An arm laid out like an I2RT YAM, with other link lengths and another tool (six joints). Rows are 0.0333 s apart.
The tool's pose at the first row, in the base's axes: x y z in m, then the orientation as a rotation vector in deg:
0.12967 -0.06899 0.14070 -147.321 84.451 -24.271
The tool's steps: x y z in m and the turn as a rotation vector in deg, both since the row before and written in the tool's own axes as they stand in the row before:
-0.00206 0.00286 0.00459 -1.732 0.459 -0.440
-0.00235 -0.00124 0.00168 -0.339 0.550 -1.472
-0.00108 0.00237 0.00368 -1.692 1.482 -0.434
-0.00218 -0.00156 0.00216 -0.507 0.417 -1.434
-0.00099 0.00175 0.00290 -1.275 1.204 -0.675
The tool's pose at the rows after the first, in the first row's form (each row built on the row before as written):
0.12778 -0.06872 0.13524 -149.097 85.077 -23.850
0.12816 -0.06613 0.13351 -150.697 83.609 -24.540
0.12677 -0.06665 0.12925 -152.613 84.505 -25.588
0.12757 -0.06416 0.12701 -154.293 83.101 -25.957
0.12645 -0.06460 0.12369 -156.044 83.320 -26.936

